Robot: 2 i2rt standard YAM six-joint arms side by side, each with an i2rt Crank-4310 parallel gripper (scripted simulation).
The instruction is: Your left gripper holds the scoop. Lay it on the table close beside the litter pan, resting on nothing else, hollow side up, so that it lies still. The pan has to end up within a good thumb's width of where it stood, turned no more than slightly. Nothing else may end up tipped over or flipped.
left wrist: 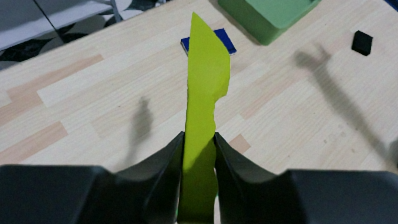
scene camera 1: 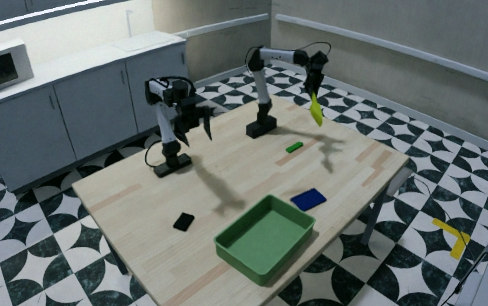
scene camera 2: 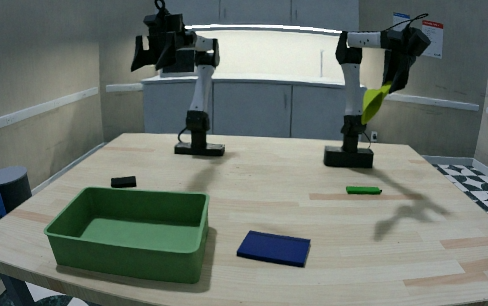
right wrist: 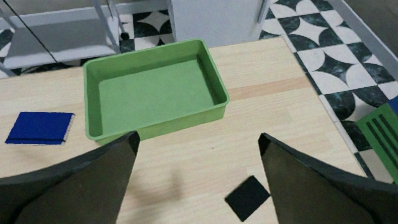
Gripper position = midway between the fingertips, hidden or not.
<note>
I see my left gripper [scene camera 2: 385, 91], my right gripper [scene camera 2: 142, 69] and a green litter pan [scene camera 2: 123, 220].
The green litter pan is seen too in scene camera 1 [scene camera 1: 261, 236] and in the right wrist view [right wrist: 155, 91]. My left gripper also shows in the left wrist view [left wrist: 199, 135]. My right gripper also shows in scene camera 1 [scene camera 1: 200, 143] and in the right wrist view [right wrist: 198, 134].
</note>
